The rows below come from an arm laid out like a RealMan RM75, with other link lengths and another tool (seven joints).
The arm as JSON. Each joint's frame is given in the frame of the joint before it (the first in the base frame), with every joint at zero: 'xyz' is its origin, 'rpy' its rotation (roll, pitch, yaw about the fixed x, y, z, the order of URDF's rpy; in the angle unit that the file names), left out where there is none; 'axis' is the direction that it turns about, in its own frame. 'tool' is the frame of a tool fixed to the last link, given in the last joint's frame.
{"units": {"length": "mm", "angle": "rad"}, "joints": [
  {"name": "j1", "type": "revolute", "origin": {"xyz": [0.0, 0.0, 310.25]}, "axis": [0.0, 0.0, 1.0]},
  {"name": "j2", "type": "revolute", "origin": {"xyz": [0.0, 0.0, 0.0]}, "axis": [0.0, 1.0, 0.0]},
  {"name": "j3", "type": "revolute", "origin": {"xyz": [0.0, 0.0, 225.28]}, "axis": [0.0, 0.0, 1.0]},
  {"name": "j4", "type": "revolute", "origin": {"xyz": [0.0, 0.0, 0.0]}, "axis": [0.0, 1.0, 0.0]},
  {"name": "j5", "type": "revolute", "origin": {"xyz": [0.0, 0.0, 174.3]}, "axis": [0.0, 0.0, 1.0]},
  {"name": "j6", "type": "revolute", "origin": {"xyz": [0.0, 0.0, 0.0]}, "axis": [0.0, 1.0, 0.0]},
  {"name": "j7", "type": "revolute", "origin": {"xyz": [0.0, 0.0, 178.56]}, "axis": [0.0, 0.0, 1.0]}
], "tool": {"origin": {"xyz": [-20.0, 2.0, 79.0], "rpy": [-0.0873, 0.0, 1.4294]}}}
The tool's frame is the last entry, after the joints.
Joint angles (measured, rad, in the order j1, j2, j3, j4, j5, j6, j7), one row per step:
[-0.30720 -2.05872 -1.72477 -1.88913 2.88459 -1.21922 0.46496]
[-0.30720 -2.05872 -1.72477 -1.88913 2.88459 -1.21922 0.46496]
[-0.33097 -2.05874 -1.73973 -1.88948 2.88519 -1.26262 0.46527]
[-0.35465 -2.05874 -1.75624 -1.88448 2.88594 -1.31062 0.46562]
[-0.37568 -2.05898 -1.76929 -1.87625 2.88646 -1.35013 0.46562]
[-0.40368 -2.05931 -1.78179 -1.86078 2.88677 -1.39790 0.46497]
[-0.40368 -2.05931 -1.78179 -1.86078 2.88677 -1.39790 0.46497]
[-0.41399 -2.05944 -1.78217 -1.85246 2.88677 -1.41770 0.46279]
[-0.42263 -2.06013 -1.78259 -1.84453 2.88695 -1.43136 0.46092]
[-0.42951 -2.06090 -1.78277 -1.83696 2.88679 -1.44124 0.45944]
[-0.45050 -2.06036 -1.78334 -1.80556 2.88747 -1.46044 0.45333]
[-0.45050 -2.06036 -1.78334 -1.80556 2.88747 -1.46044 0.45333]
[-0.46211 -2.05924 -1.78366 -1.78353 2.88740 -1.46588 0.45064]
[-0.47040 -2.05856 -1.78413 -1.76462 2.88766 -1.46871 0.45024]
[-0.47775 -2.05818 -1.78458 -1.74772 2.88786 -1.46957 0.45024]
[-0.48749 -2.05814 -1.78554 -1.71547 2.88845 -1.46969 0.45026]
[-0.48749 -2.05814 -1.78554 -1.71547 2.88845 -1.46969 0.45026]
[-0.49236 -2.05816 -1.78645 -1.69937 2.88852 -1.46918 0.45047]
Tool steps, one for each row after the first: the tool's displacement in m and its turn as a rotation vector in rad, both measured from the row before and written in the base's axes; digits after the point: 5 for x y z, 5 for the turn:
[0.00000 0.00000 0.00000 0.00000 0.00000 0.00000]
[0.00051 -0.00135 -0.00053 -0.01563 0.00248 0.01514]
[-0.00184 -0.00267 -0.00144 -0.02009 0.00246 0.02400]
[-0.00173 -0.00241 -0.00206 -0.01923 0.00132 0.02158]
[-0.00183 -0.00324 -0.00418 -0.02886 0.00164 0.02688]
[0.00000 0.00000 0.00000 0.00000 0.00000 0.00000]
[-0.00109 -0.00216 -0.00315 -0.01608 0.00094 0.01280]
[-0.00064 -0.00142 -0.00261 -0.01205 0.00002 0.00952]
[-0.00057 -0.00111 -0.00233 -0.00995 -0.00044 0.00776]
[-0.00296 -0.00187 -0.00600 -0.02468 -0.00011 0.02412]
[0.00000 0.00000 0.00000 0.00000 0.00000 0.00000]
[-0.00214 -0.00048 -0.00327 -0.01271 0.00024 0.01308]
[-0.00224 -0.00047 -0.00259 -0.01041 0.00116 0.01063]
[-0.00174 -0.00015 -0.00224 -0.00847 0.00081 0.00813]
[-0.00462 -0.00117 -0.00433 -0.01529 0.00094 0.01878]
[0.00000 0.00000 0.00000 0.00000 0.00000 0.00000]
[-0.00220 -0.00051 -0.00207 -0.00715 0.00014 0.00897]

